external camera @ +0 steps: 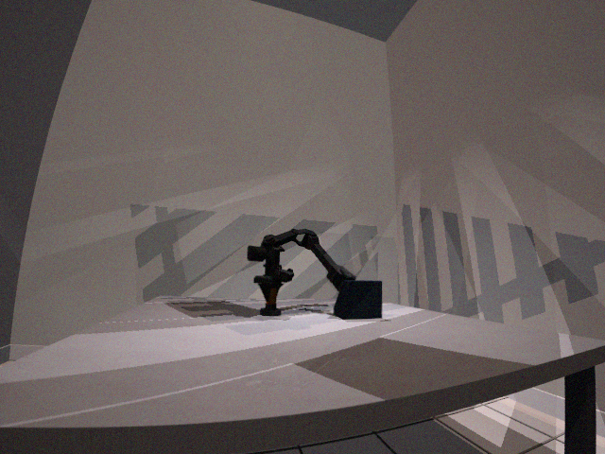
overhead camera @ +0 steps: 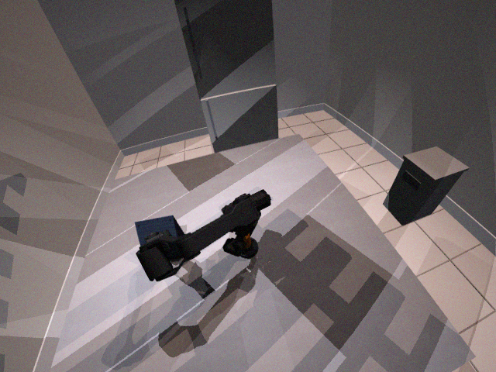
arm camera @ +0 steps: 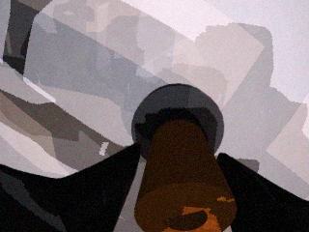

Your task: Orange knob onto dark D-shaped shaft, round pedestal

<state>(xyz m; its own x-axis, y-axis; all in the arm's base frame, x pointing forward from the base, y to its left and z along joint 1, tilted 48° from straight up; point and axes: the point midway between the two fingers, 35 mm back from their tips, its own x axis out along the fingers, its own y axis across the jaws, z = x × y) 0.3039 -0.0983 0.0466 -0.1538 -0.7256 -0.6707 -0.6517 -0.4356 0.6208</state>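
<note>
The orange knob lies 2 cm above my gripper tip. Also, from my gripper tip: round pedestal 2 cm below.
</note>
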